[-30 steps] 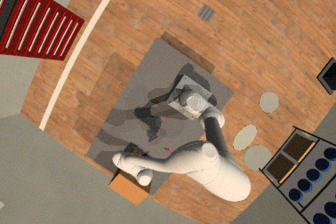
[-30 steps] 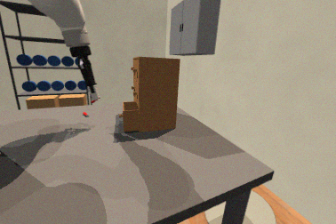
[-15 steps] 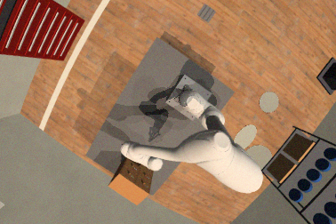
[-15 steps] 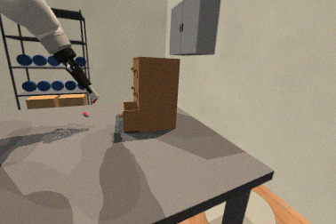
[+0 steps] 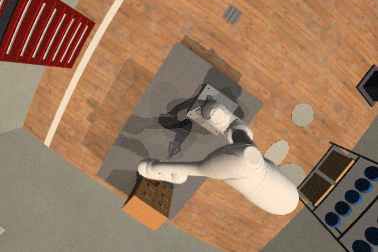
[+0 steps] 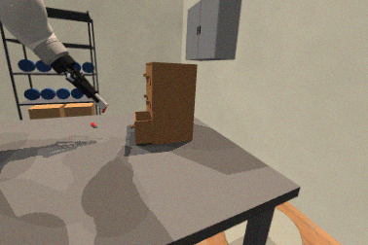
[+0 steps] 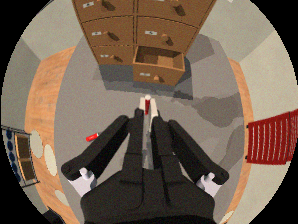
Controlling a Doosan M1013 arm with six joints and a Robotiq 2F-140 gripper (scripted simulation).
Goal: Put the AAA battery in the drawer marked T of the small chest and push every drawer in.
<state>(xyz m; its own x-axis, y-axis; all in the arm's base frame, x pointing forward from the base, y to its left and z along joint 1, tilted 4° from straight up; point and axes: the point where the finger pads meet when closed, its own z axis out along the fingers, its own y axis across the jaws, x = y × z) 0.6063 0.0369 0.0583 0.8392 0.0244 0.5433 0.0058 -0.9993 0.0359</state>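
My hand is 2 cm short of the red AAA battery and 3 cm above it. The rest, counted from my hand: drawer (22 cm ahead, 2 cm to the right, 14 cm below).
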